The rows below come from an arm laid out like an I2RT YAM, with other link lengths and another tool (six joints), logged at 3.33 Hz.
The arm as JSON. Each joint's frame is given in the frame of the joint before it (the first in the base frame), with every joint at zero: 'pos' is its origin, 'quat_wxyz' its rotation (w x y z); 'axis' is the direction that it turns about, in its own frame. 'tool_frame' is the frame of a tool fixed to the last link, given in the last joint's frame.
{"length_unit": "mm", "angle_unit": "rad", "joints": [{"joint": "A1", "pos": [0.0, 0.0, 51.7], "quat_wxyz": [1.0, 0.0, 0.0, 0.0], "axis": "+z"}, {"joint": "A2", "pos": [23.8, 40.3, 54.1], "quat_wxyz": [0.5, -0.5, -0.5, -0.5], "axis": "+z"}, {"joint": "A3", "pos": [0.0, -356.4, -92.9], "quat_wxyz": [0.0, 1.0, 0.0, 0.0], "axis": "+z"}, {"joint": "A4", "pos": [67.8, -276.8, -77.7], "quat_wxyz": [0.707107, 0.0, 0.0, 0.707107], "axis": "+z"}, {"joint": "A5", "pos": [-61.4, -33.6, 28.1], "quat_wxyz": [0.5, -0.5, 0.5, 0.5], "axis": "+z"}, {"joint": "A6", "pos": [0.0, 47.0, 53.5], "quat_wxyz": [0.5, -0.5, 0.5, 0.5], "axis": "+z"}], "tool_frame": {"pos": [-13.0, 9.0, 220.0], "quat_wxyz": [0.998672, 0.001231, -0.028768, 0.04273]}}
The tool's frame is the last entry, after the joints.
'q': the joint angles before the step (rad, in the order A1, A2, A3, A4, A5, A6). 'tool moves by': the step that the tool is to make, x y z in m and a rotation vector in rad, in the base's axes. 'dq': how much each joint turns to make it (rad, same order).
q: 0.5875, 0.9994, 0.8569, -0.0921, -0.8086, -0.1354
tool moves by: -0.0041, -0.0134, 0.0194, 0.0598, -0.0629, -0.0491
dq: -0.0014, -0.0879, -0.0445, 0.0654, 0.0442, 0.0329
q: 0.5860, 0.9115, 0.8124, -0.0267, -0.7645, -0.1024
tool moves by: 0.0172, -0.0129, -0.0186, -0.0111, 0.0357, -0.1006
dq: -0.0007, -0.0305, -0.0494, 0.0036, 0.0977, 0.0314
